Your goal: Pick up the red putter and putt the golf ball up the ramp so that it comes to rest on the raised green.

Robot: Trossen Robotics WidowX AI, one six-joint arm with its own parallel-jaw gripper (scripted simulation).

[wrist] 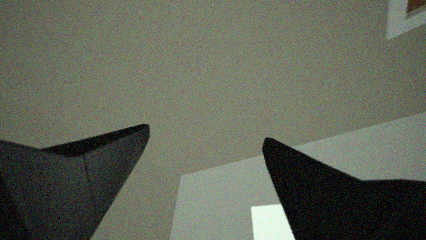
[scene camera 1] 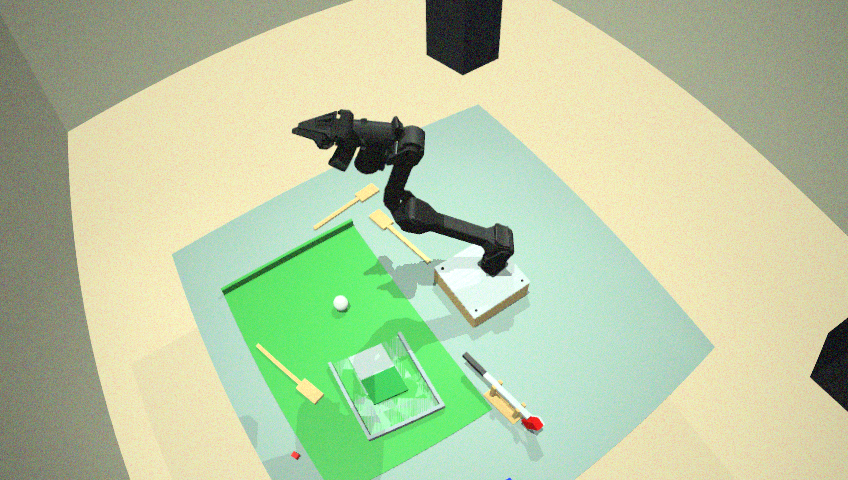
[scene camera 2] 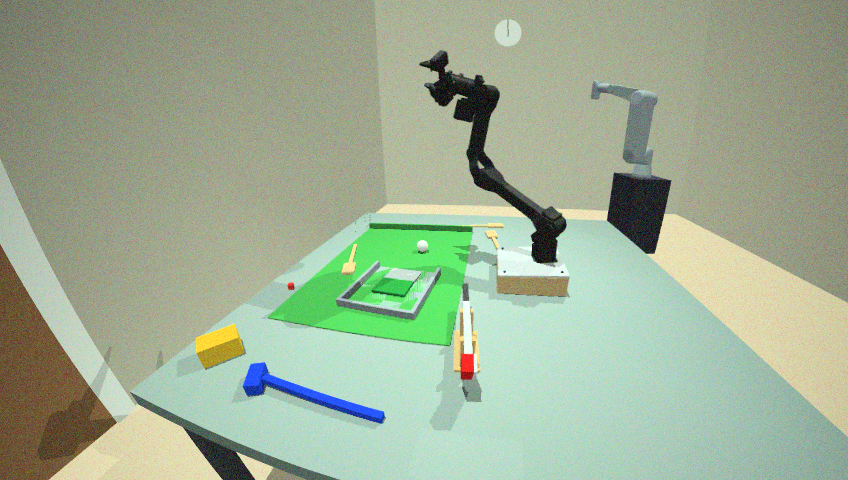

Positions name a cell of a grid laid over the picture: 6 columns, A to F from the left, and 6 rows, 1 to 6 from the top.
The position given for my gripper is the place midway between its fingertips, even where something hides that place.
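Scene camera 1 shows my gripper (scene camera 1: C2), open and holding nothing, and a green mat (scene camera 1: C4). In scene camera 2 I find the gripper (scene camera 2: C1), the mat (scene camera 2: C4), a blue mallet (scene camera 2: B5) and a yellow block (scene camera 2: B5). The wrist view shows the gripper (wrist: C4); the mallet is out of frame in the wrist view, and the block is out of frame in the wrist view too.
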